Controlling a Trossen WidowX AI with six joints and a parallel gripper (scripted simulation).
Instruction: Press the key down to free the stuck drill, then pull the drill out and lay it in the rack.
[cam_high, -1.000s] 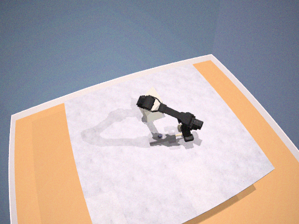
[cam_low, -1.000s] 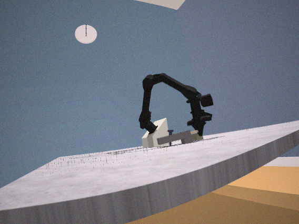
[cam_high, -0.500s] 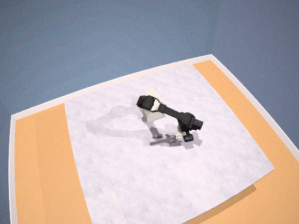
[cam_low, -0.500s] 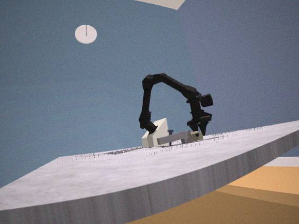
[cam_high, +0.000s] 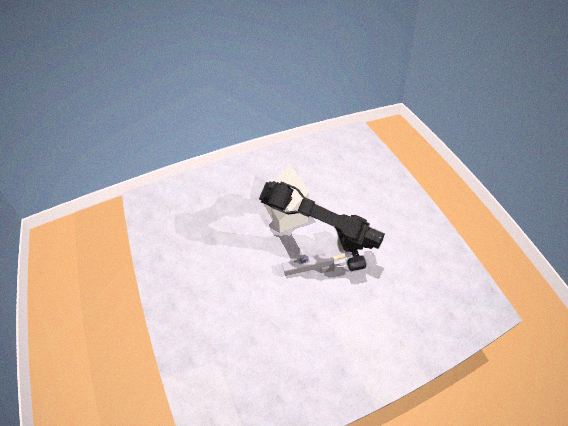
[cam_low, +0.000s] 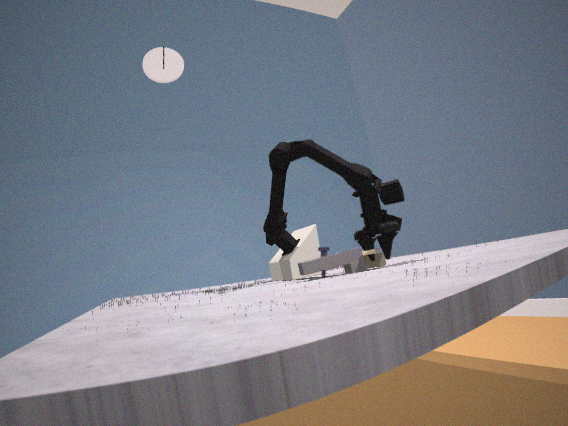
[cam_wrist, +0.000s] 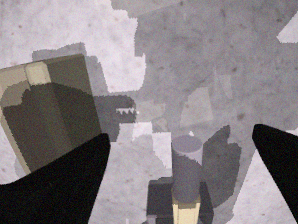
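Right now the drill is 5 cm to the right of my gripper tip, 3 cm above it and 2 cm behind it. The rest, counted from my gripper tip: olive-tan rack (7 cm behind, 4 cm to the left); holder block (14 cm to the right, 5 cm behind, 1 cm above); key (16 cm to the right, 6 cm behind, 3 cm above).
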